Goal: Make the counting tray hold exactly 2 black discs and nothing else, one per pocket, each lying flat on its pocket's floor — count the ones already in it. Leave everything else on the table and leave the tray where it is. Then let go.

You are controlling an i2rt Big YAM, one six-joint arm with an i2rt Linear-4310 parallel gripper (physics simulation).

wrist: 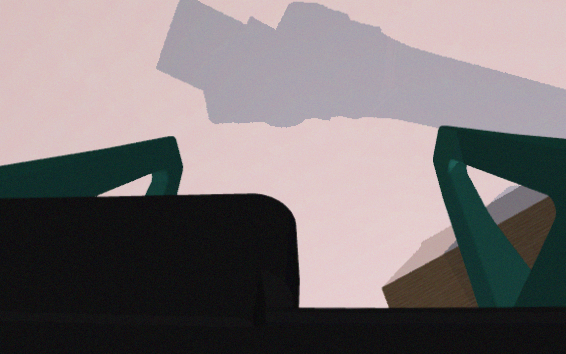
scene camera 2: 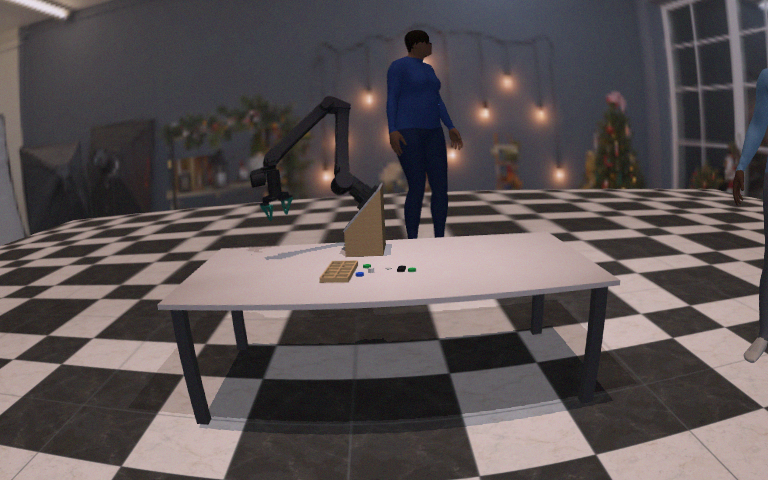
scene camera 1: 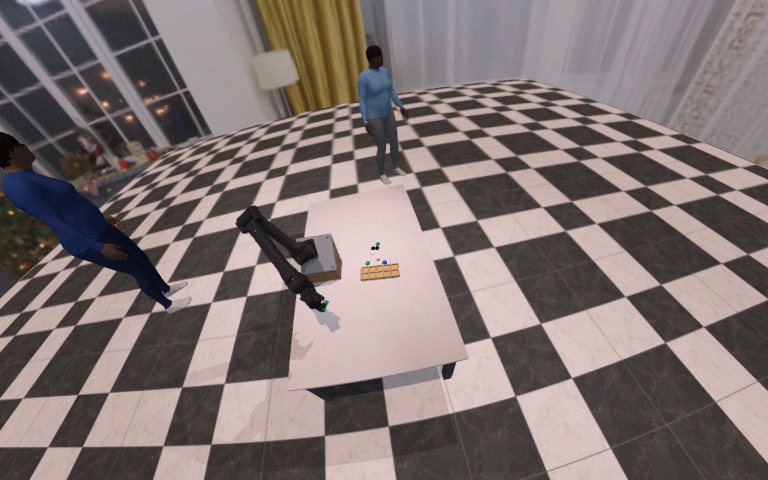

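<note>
The wooden counting tray (scene camera 1: 380, 272) (scene camera 2: 338, 271) lies on the table, with two rows of pockets. No disc shows in its pockets at this size. Two black discs, one (scene camera 1: 373, 247) and the other (scene camera 1: 377, 247), lie close together on the table beyond the tray; in scene camera 2 they show as one black shape (scene camera 2: 401, 268) right of the tray. My gripper (scene camera 1: 314, 303) (scene camera 2: 278, 207) (wrist: 303, 147) is open and empty. It hangs above the table's left part in scene camera 2, well away from the tray and discs. Neither tray nor discs show in the wrist view.
Green discs (scene camera 1: 367, 262) (scene camera 1: 377, 243) (scene camera 2: 367, 266) (scene camera 2: 411, 270) and a blue disc (scene camera 1: 385, 262) (scene camera 2: 359, 273) lie near the tray. Small whitish pieces (scene camera 1: 378, 259) (scene camera 2: 370, 270) lie among them. The arm's wedge-shaped base block (scene camera 1: 336, 260) (scene camera 2: 365, 234) (wrist: 435, 277) stands beside the tray. Two people stand near the table.
</note>
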